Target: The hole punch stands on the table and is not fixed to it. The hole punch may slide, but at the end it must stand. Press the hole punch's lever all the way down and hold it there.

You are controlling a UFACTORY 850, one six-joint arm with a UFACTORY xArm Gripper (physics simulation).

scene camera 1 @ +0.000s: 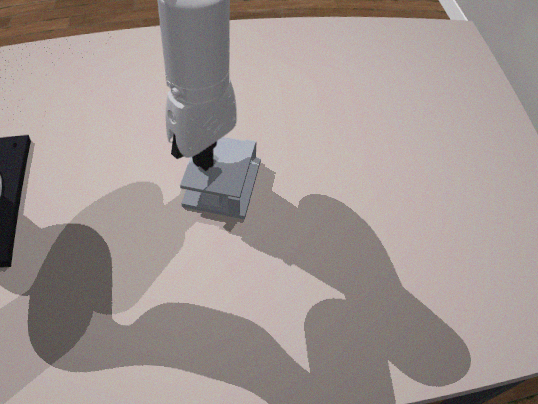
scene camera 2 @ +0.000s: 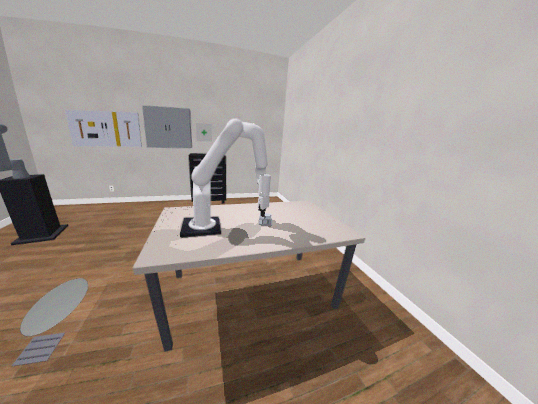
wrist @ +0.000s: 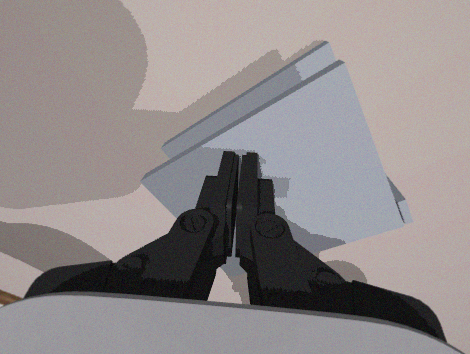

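Observation:
The blue-grey hole punch [scene camera 2: 265, 222] stands upright on the table. Its lever is the wide flat top plate [scene camera 1: 230, 175] [wrist: 320, 145], above the base plate [scene camera 1: 212, 210] [wrist: 240, 105]. In the scene camera 1 view a gap shows between lever and base along the near edge. My gripper [scene camera 1: 206, 168] [scene camera 2: 263, 215] [wrist: 240, 176] is shut and empty, pointing down with its fingertips at the lever's top, toward its left side in the scene camera 1 view. Whether the tips touch the lever is hard to tell. The inside of the punch is mostly hidden under the lever.
The arm's black base plate [scene camera 1: 15, 200] [scene camera 2: 187, 230] lies on the table [scene camera 1: 400, 125] [scene camera 2: 240, 256], left of the punch. Shadows of the arm fall over the table around the punch. A wall [scene camera 2: 400, 125] stands beyond the table's right side.

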